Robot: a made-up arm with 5 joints.
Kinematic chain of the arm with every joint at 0, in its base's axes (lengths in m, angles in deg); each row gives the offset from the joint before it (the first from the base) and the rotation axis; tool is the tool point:
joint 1: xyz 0 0 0.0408 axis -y
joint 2: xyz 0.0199 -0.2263 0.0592 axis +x
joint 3: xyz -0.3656 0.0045 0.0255 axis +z
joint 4: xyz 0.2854 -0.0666 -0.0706 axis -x
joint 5: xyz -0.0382 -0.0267 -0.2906 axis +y
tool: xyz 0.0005 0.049 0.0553
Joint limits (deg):
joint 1: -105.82..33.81
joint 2: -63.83..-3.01
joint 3: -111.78..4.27
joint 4: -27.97..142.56
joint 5: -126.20..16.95
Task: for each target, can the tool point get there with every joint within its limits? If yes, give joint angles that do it. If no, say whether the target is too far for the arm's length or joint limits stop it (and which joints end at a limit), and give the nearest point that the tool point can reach.
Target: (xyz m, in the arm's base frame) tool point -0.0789 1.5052 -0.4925
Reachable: no: too far | nearest point -0.0449 -0.1195 -0.2627 | short by 1.641 m
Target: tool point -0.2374 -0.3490 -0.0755
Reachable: yes | joints -27.64 -10.45 -25.45 -13.02 -52.66
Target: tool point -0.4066 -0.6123 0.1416
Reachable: yes | joints -8.41 -32.08 -59.40 47.40 -7.59
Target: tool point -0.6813 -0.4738 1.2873
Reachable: no: too far | nearest point -0.3738 -0.3436 0.7247 | short by 0.654 m
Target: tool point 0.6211 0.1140 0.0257
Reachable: no: joint limits stop it (at a limit: joint 1, joint 2, joint 4, joint 5) | nearest point 0.4458 -0.1800 0.0983 | short by 0.350 m
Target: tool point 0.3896 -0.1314 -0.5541
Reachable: no: joint limits stop it (at a limit: joint 1, joint 2, joint 3, joint 5) | nearest point 0.0477 -0.2171 -0.2903 | short by 0.440 m
